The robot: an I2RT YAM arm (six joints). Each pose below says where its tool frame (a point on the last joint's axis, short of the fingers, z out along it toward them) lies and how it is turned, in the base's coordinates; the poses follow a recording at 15 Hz.
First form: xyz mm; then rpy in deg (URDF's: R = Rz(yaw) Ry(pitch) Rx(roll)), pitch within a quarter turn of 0, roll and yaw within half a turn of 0.
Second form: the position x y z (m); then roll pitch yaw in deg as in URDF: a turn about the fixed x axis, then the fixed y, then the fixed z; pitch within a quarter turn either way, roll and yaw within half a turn. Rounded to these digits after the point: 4 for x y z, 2 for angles.
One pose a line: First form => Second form
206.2 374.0 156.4 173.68 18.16 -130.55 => 0.2062 0.3740 0.1564 173.68 18.16 -130.55
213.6 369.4 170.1 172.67 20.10 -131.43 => 0.2136 0.3694 0.1701 172.67 20.10 -131.43
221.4 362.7 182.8 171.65 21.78 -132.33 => 0.2214 0.3627 0.1828 171.65 21.78 -132.33
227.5 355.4 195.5 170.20 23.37 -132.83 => 0.2275 0.3554 0.1955 170.20 23.37 -132.83
